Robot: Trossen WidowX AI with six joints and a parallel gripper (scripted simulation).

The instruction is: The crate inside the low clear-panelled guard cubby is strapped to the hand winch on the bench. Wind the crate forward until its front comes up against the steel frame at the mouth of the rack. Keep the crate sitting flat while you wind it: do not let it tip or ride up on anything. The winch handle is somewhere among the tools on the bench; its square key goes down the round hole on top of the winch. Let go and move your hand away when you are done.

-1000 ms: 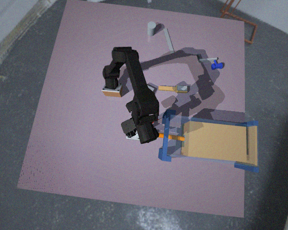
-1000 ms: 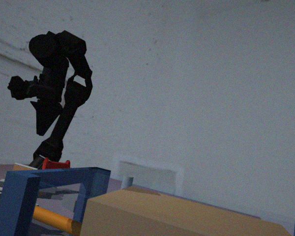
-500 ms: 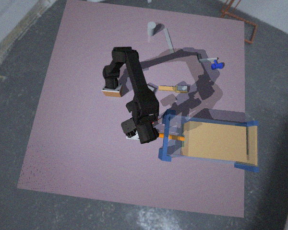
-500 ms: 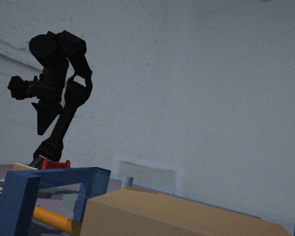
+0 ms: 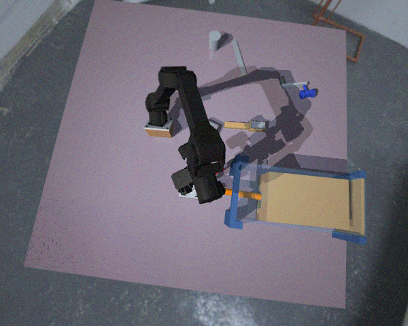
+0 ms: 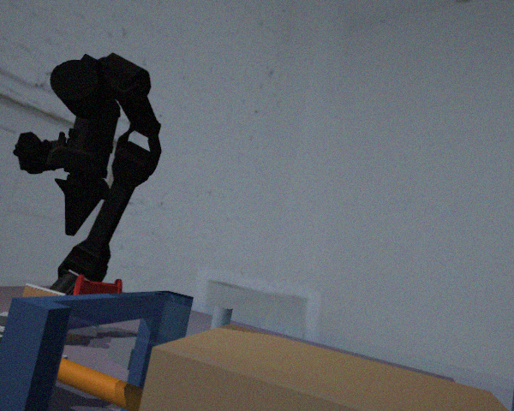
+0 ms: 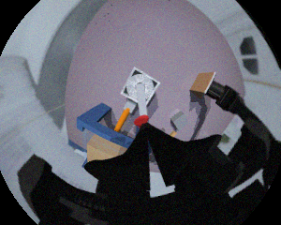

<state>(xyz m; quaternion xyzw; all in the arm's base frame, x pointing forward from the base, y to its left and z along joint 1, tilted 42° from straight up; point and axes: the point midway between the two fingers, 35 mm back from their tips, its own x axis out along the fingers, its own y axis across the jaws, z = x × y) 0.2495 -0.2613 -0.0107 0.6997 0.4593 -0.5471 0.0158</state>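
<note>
The red knob is 4 cm ahead of my gripper tip, 4 cm to the left of it and 8 cm below it. Also, from my gripper tip: red-knobbed crank handle 1 cm ahead, 1 cm to the left, 11 cm below; blue steel frame 12 cm ahead, 2 cm to the right, 11 cm below; grey block 2 cm behind, 23 cm to the left, 20 cm below.
</note>
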